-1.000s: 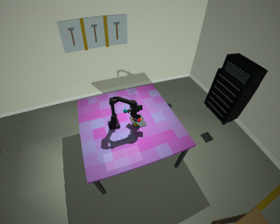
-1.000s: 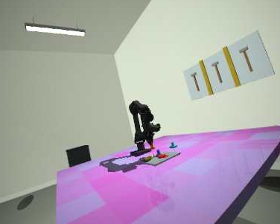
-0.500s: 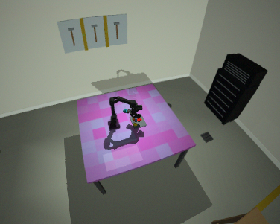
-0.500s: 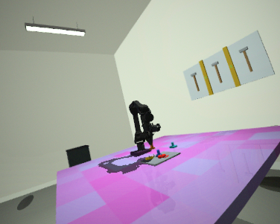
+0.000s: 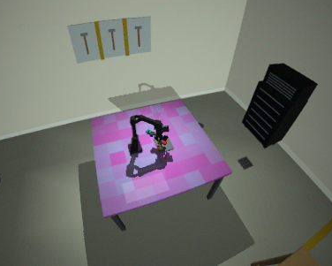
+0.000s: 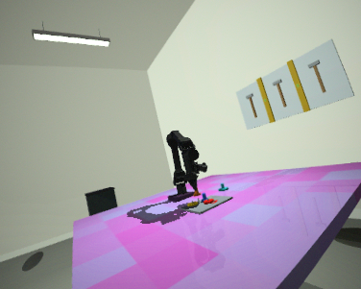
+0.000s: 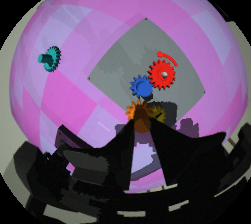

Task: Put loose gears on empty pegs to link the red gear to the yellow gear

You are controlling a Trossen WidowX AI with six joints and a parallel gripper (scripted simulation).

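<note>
My gripper tip is 5 cm above the blue gear, 3 cm short of it and 2 cm to the right of it. From my gripper tip the other things lie so: orange gear (1 cm below); then red gear (7 cm ahead, 5 cm below); then yellow gear (5 cm below, 4 cm to the right).
</note>
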